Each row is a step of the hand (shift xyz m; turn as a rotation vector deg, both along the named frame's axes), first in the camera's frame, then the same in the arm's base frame.
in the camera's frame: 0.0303 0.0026 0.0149 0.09 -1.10 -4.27
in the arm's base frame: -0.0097 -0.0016 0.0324 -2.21 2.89 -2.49
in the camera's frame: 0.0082 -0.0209 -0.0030 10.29 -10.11 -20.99
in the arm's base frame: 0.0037 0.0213 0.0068 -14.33 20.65 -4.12
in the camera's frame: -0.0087 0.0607 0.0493 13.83 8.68 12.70
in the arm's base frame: 0.0061 -0.0765 0.0175 -4.43 -9.82 17.66
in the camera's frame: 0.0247 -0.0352 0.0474 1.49 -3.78 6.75
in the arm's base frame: 0.0331 0.0149 0.0527 5.29 0.57 5.81
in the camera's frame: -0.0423 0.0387 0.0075 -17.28 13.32 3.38
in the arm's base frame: 0.0104 -0.0469 -0.0322 5.68 -17.16 -12.68
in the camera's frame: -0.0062 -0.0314 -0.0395 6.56 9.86 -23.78
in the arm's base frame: -0.0057 0.0433 -0.0261 -23.88 3.84 -10.98
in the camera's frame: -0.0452 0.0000 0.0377 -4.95 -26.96 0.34
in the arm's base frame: 0.0506 -0.0280 -0.0111 16.61 21.80 -0.58
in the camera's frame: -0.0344 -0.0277 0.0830 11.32 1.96 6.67
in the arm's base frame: 0.0868 -0.0220 0.0287 -3.42 -1.94 12.69
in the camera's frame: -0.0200 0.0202 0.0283 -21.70 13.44 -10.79
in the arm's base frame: 0.0197 -0.0350 0.0001 -0.77 -11.95 -24.99
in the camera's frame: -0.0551 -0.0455 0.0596 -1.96 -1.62 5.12
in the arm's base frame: 0.0930 -0.0012 0.0001 5.21 -1.39 1.89
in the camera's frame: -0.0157 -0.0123 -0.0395 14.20 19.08 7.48
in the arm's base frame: -0.0097 0.0246 -0.0355 -13.16 -16.31 13.50
